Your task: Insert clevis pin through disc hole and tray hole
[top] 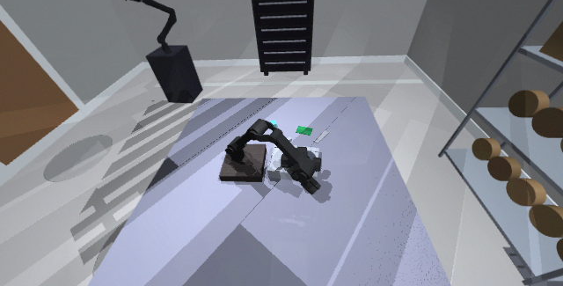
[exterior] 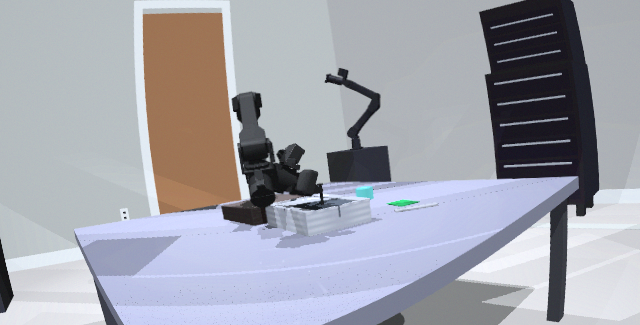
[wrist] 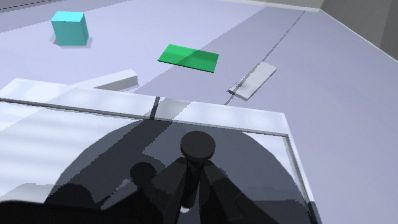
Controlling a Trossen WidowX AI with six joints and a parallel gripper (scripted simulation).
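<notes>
The clevis pin is 10 mm below my gripper tip. Also, from my gripper tip: disc: 40 mm below; then pale flat bar: 110 mm ahead, 230 mm to the left, 90 mm below; then steel tray: 40 mm behind, 50 mm below.
</notes>
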